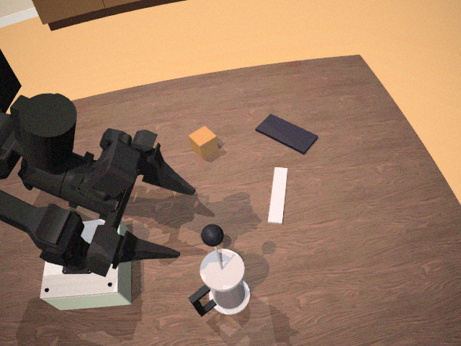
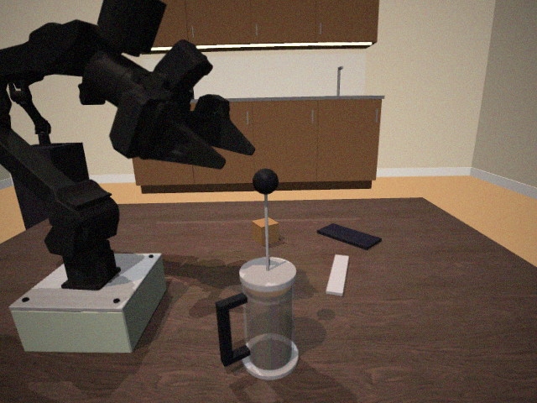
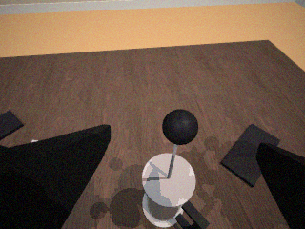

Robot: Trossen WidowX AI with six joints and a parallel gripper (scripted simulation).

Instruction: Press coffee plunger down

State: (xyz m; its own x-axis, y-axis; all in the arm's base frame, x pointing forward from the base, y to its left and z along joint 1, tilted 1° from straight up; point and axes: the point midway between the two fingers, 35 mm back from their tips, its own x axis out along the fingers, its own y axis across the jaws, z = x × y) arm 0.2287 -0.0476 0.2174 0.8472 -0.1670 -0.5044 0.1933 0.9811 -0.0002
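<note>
My gripper tip is now 150 mm above the coffee press, 20 mm to the left of it and 20 mm short of it. The rest, counted from my gripper tip: white bar: 270 mm below, 220 mm to the left, 150 mm ahead; orange cube: 380 mm to the left, 250 mm below, 20 mm behind.
</note>
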